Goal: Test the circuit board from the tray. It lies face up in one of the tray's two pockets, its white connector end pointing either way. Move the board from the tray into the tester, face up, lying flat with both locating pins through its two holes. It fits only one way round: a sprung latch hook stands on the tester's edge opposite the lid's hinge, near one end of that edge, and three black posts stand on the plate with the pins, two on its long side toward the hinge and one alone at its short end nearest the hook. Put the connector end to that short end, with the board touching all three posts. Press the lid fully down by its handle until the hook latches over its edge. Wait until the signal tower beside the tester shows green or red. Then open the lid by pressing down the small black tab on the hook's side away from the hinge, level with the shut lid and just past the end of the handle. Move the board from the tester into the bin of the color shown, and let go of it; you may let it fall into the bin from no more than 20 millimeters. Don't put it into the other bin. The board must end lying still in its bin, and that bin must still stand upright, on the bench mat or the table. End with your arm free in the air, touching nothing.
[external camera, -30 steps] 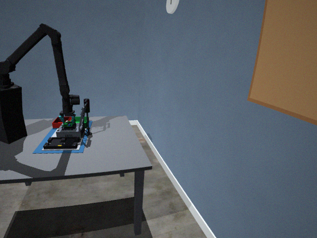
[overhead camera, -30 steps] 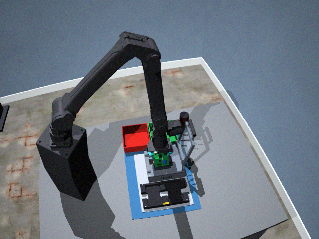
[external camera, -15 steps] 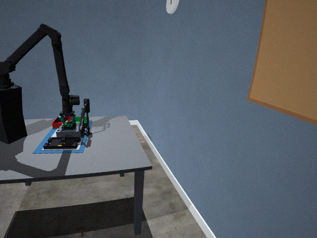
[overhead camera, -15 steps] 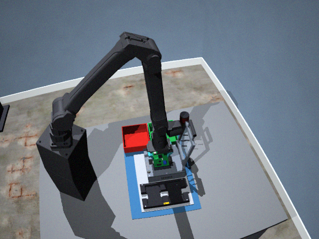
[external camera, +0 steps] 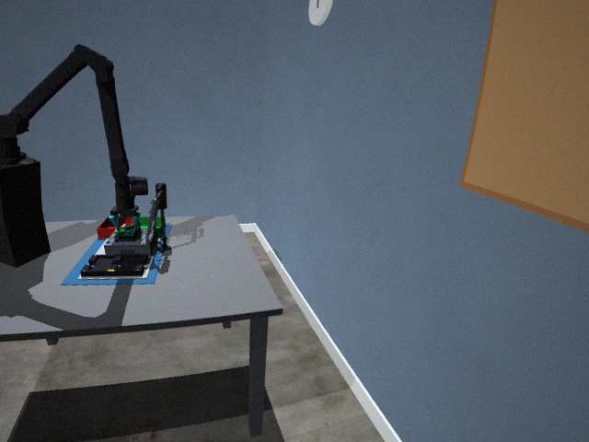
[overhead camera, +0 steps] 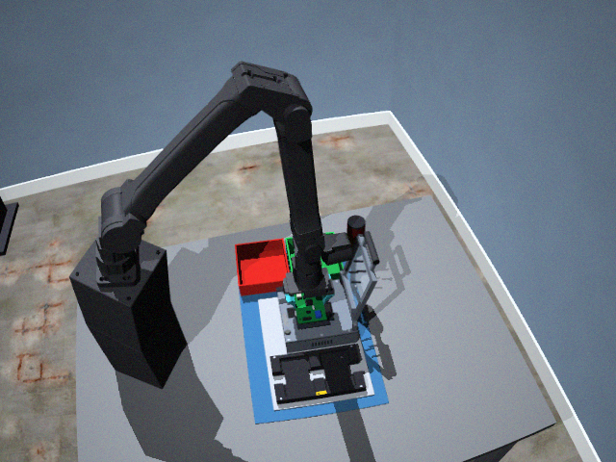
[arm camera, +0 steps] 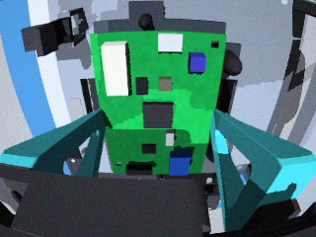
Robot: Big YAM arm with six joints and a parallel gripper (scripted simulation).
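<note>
Now: hand right at the green circuit board. The rest, counted from my hand: black latch hook (6 cm behind, 6 cm to the left); clear lid (12 cm ahead, 1 cm to the right, 9 cm above); green bin (6 cm ahead, 20 cm to the left, 8 cm below).
</note>
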